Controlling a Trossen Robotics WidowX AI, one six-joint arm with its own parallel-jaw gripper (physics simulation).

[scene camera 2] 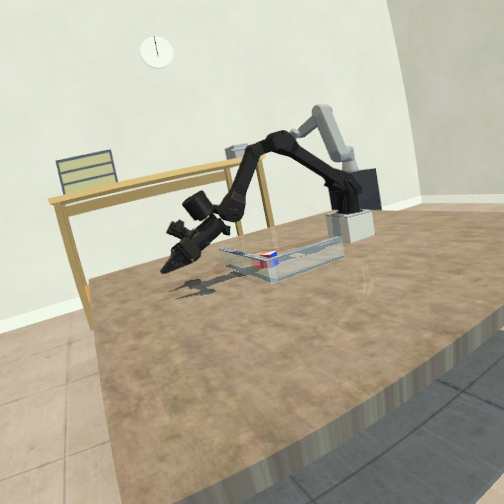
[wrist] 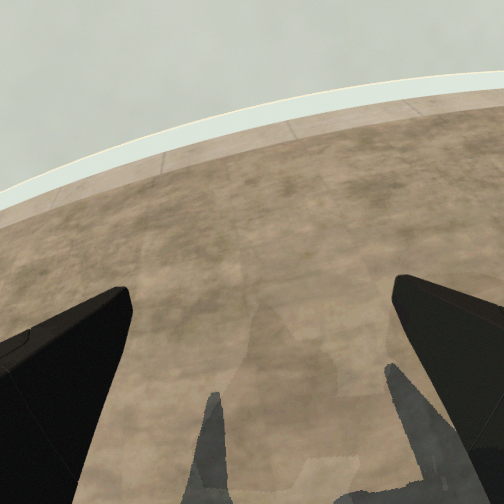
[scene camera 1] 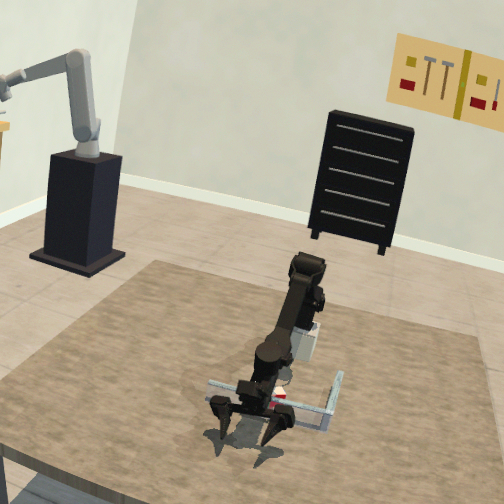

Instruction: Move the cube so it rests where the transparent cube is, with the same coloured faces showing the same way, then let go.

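Note:
My gripper (scene camera 1: pixel 247 429) is open and empty, hovering a little above the table beyond the grey L-shaped frame; it also shows in scene camera 2 (scene camera 2: pixel 172 264). The cube (scene camera 2: pixel 266 257), with red, white and blue faces, sits inside the frame's corner behind the gripper; in scene camera 1 (scene camera 1: pixel 280 396) only a red and white sliver shows past the arm. In the wrist view the two dark fingers (wrist: pixel 250 400) are spread wide over bare table, with their shadows below. I cannot make out the transparent cube in any view.
A grey L-shaped frame (scene camera 1: pixel 322 405) lies on the table by the arm's base (scene camera 2: pixel 352 224). A black drawer cabinet (scene camera 1: pixel 359 181), a second robot arm on a black pedestal (scene camera 1: pixel 78 205) and a wooden table (scene camera 2: pixel 150 190) stand off the table.

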